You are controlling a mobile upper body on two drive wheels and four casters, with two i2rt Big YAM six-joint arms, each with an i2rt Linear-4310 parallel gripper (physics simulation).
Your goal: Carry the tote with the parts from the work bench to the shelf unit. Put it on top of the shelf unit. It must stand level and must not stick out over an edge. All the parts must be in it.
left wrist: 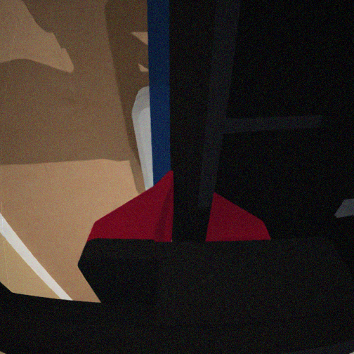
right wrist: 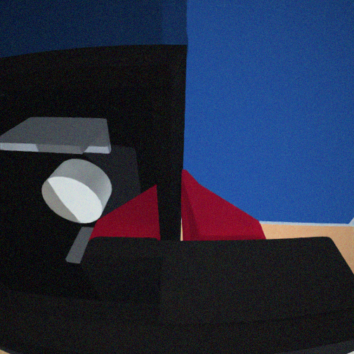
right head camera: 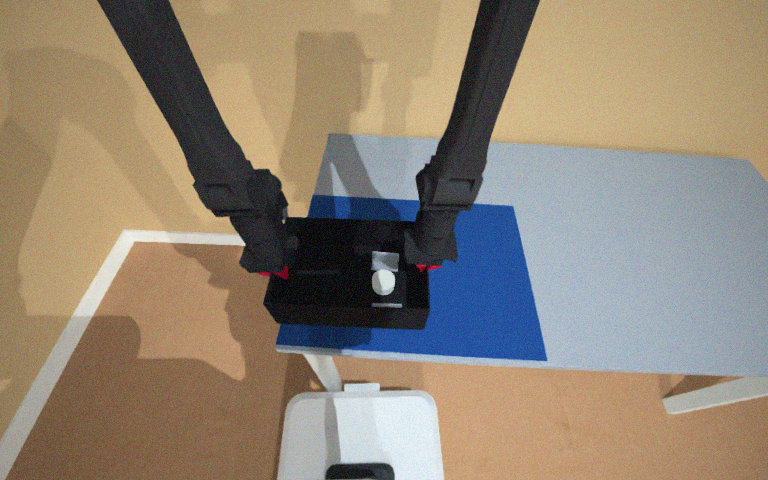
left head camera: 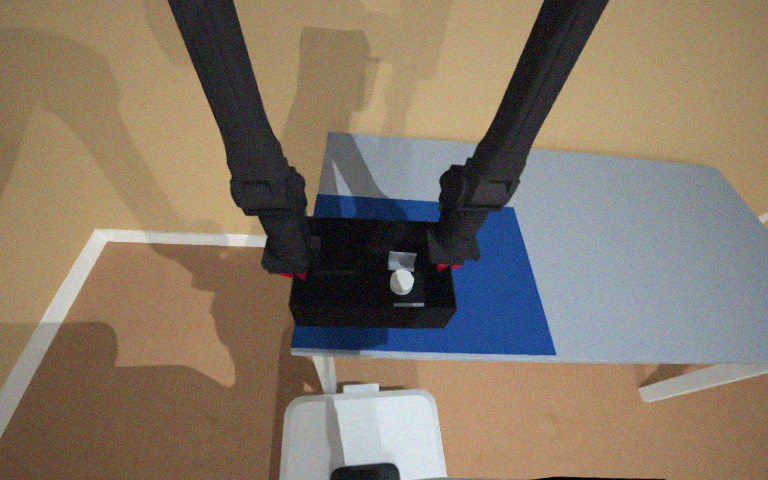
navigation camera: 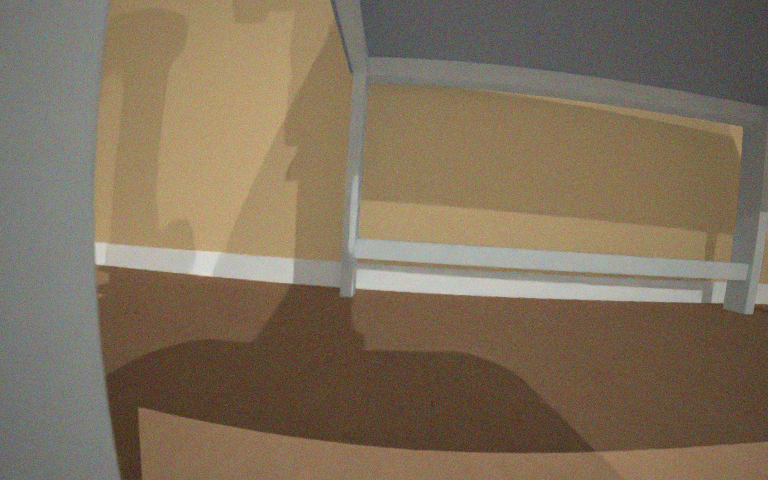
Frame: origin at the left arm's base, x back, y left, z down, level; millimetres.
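Where they show: left gripper, fingertip midpoint: (right head camera: 285, 276) (left head camera: 302, 277); right gripper, fingertip midpoint: (right head camera: 422, 269) (left head camera: 439, 269).
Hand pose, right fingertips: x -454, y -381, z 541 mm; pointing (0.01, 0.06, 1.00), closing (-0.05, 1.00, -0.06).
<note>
After its pixels a point has its place.
The black tote (left head camera: 373, 271) @(x -466, y -238, z 565 mm) hangs over the left front part of the blue mat (left head camera: 487, 295) @(x -435, y -527, z 646 mm) on the grey work bench (left head camera: 573, 238) @(x -608, y -845, z 648 mm); its left end reaches past the bench's left edge. Inside it lie a white cylinder (left head camera: 401, 282) @(x -424, y -293, z 541 mm), a grey block (left head camera: 401, 261) @(x -484, y -302, z 554 mm) and a flat grey piece (left head camera: 409, 305) @(x -364, y -301, z 526 mm). My left gripper (left head camera: 294, 275) @(x -441, y -86, z 542 mm) is shut on the tote's left wall; the wall stands between the red fingers in the left wrist view (left wrist: 189, 214). My right gripper (left head camera: 449, 267) @(x -454, y -381, z 541 mm) is shut on the right wall, as the right wrist view (right wrist: 171, 211) shows, with the cylinder (right wrist: 76, 190) beside it.
My white base (left head camera: 363, 433) @(x -192, y -225, z 1150 mm) stands just in front of the bench's front edge. A bench leg (navigation camera: 354, 190) @(x -984, y -170, z 1088 mm) and a low crossbar (navigation camera: 487, 257) @(x -959, y -580, z 1261 mm) show in the navigation view. A wall with a white skirting (left head camera: 201, 238) @(x -1129, y 563, z 1351 mm) runs behind the bench.
</note>
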